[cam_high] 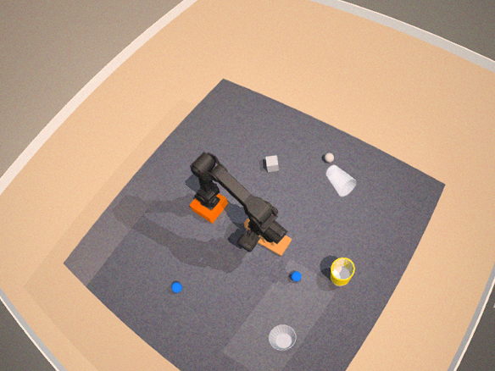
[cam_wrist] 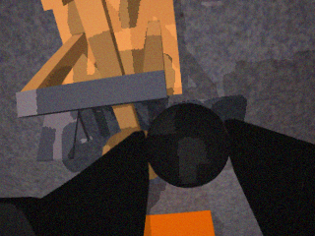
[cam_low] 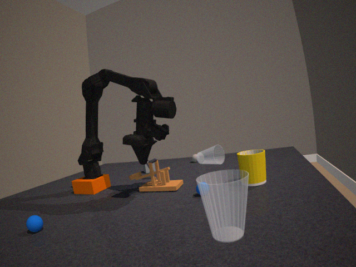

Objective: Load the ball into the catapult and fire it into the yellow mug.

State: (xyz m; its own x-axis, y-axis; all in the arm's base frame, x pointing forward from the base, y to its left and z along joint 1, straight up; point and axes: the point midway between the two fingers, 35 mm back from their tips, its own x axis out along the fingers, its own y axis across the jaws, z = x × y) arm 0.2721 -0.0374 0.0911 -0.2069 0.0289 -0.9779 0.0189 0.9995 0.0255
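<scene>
My gripper tip is now 50 mm to the right of the wooden catapult and 60 mm above it. Also, from my gripper tip: black ball: 10 mm above; then yellow mug: 360 mm ahead, 40 mm to the left, 80 mm below; then grey cube: 150 mm behind, 340 mm to the left, 80 mm below.
</scene>
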